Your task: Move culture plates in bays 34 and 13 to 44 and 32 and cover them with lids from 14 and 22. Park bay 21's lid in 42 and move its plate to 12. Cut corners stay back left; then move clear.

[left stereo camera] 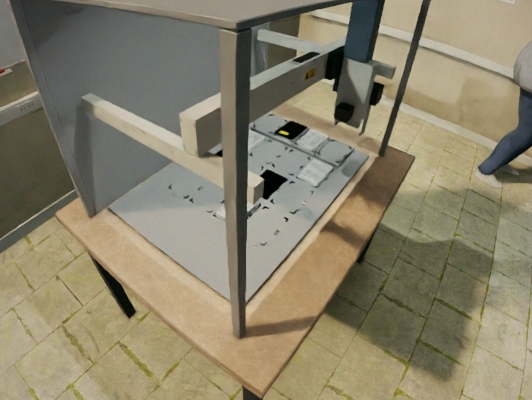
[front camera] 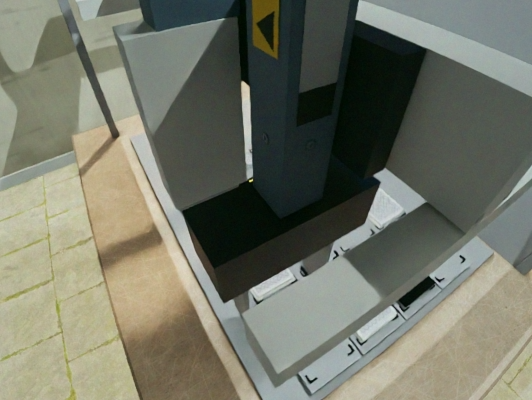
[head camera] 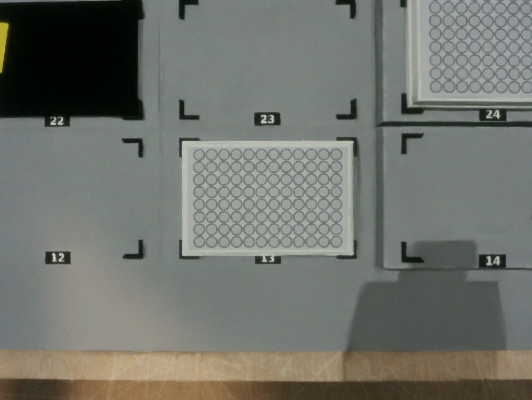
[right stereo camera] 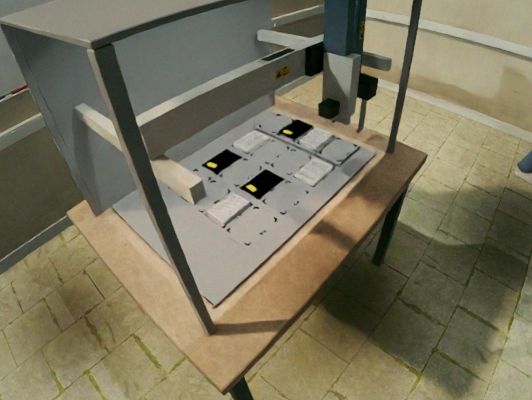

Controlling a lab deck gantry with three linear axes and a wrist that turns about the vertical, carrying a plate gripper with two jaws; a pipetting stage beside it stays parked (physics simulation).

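Places are measured from the robot's base along level axes (x down, y right, z back), in millimetres.
Pixels of known places: gripper, between the fingertips: point(left stereo camera: 349, 128) point(right stereo camera: 347, 125); robot's base, origin of its link: point(left stereo camera: 263, 244) point(right stereo camera: 247, 244).
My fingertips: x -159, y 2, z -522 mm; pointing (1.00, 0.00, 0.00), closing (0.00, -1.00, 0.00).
Observation:
Ahead of a thing's pixels: the offset from my fingertips to its top centre. "spot": to the spot under its first point.
My gripper point(front camera: 280, 290) is open and empty in the front view, its jaws on either side of bay 13's plate as seen from there. The grey carriage hides most of it in both stereo views. The white welled plate @[dx +145, dy -45, dz +130 mm] point(front camera: 272, 286) point(head camera: 267, 197) point(left stereo camera: 315, 172) point(right stereo camera: 313, 172) sits in bay 13. A black item @[dx +151, dy -152, dz +294 mm] point(head camera: 75, 60) point(right stereo camera: 262, 183) lies in bay 22, and another black item @[dx +128, dy -259, dz -34 mm] point(front camera: 417, 292) point(right stereo camera: 295, 129) in bay 34. A white plate @[dx +145, dy -152, dz +458 mm] point(right stereo camera: 228, 210) stands in bay 21. Bay 14 @[spot: dx +145, dy -43, dz -17 mm] point(head camera: 470, 200) shows nothing on it. A black item @[dx +151, dy -366, dz +294 mm] point(right stereo camera: 221, 161) lies in bay 42. Cut corners cannot be made out.
A white welled plate @[dx +130, dy -152, dz -34 mm] point(head camera: 475, 55) point(right stereo camera: 316, 139) stands in bay 24 beside bay 13, on the raised column. Another white plate @[dx +145, dy -366, dz +130 mm] point(front camera: 385, 207) point(right stereo camera: 251, 141) stands in bay 43. The gantry beam point(left stereo camera: 285, 72) point(right stereo camera: 235, 92) spans the deck. Enclosure posts @[spot: dx -346, dy +121, dz +793 mm] point(left stereo camera: 235, 175) point(right stereo camera: 150, 185) stand around it.

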